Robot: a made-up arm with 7 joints.
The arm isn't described. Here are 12 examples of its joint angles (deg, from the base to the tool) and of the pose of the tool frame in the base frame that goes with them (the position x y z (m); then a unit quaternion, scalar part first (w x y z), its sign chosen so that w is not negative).
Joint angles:
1: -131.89 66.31 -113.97 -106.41 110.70 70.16 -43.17
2: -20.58 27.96 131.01 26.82 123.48 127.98 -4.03
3: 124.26 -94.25 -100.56 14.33 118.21 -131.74 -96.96
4: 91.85 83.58 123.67 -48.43 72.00 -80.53 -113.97
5: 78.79 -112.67 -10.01 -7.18 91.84 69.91 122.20
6: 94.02 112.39 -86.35 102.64 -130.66 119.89 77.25
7: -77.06 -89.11 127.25 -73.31 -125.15 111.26 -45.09
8: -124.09 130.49 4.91 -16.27 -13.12 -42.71 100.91
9: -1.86 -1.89 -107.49 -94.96 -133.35 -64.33 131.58
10: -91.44 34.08 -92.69 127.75 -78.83 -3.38 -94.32
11: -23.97 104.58 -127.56 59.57 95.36 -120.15 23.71
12: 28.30 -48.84 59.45 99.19 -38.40 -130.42 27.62
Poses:
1: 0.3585 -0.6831 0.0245 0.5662 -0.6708 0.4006 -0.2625
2: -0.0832 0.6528 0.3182 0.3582 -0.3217 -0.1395 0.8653
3: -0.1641 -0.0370 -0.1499 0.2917 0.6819 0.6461 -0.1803
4: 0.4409 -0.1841 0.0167 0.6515 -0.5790 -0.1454 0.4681
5: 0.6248 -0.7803 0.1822 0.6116 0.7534 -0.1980 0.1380
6: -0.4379 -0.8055 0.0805 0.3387 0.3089 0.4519 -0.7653
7: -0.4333 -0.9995 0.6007 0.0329 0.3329 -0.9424 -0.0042
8: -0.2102 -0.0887 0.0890 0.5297 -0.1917 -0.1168 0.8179
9: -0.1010 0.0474 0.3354 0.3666 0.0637 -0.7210 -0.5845
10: -0.1486 0.1599 -0.2785 0.3727 0.5993 0.5684 -0.4230
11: 0.2173 -0.4081 -0.0418 0.0103 0.7886 -0.6055 0.1066
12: 0.7382 -0.0483 0.0302 0.0366 -0.9562 0.1521 -0.2473
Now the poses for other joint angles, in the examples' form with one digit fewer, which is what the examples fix.
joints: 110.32 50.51 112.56 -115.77 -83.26 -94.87 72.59
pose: 0.306 -0.414 -0.393 0.179 0.805 -0.563 -0.064
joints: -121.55 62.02 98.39 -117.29 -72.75 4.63 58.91
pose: 0.034 -0.330 -0.396 0.684 0.598 0.343 -0.240
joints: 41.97 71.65 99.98 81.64 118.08 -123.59 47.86
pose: -0.250 0.000 0.542 0.349 0.009 -0.107 -0.931
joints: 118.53 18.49 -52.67 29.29 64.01 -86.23 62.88
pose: 0.088 -0.263 0.270 0.358 0.343 -0.433 0.753
